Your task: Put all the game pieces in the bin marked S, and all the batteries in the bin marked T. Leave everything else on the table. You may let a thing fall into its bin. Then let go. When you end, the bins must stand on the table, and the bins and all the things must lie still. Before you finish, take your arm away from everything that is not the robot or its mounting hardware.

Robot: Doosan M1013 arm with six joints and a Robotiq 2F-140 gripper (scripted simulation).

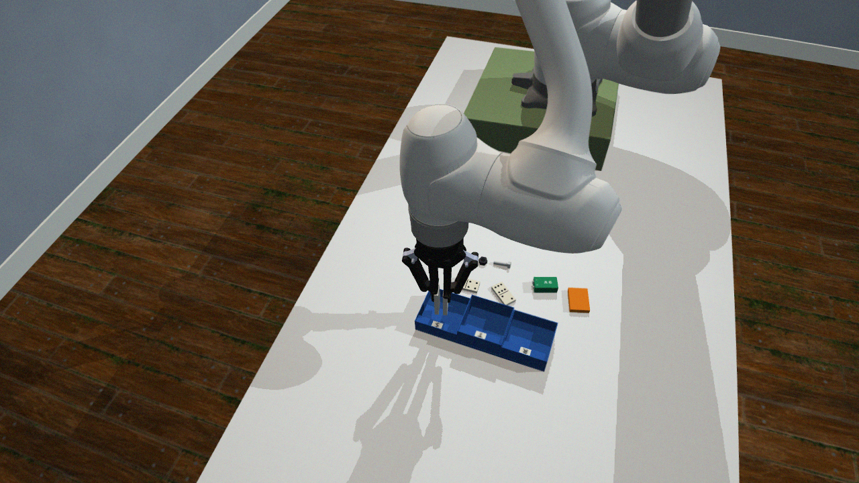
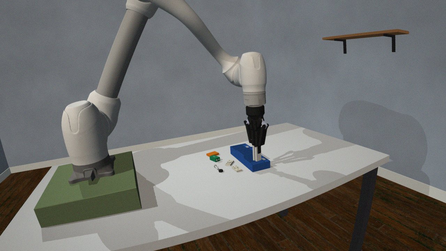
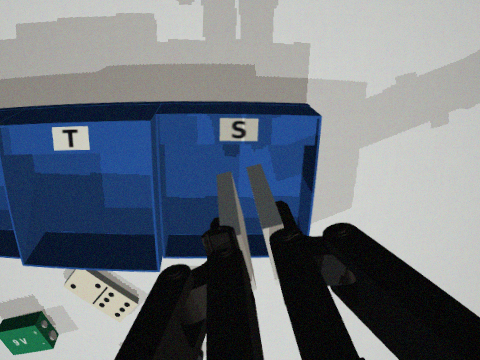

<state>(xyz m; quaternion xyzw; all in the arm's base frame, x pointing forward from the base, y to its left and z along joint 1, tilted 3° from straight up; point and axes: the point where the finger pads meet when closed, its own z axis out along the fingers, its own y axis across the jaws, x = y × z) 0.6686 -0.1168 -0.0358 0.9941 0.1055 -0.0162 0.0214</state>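
Right now my hand is 9 cm to the right of the blue three-compartment bin, 4 cm above it and 1 cm short of it. From my hand the other things lie so: grey bolt: 16 cm behind, 9 cm to the left, 6 cm below; then cream domino: 10 cm to the left, 9 cm behind, 6 cm below; then black nut: 15 cm behind, 6 cm below, 4 cm to the left.
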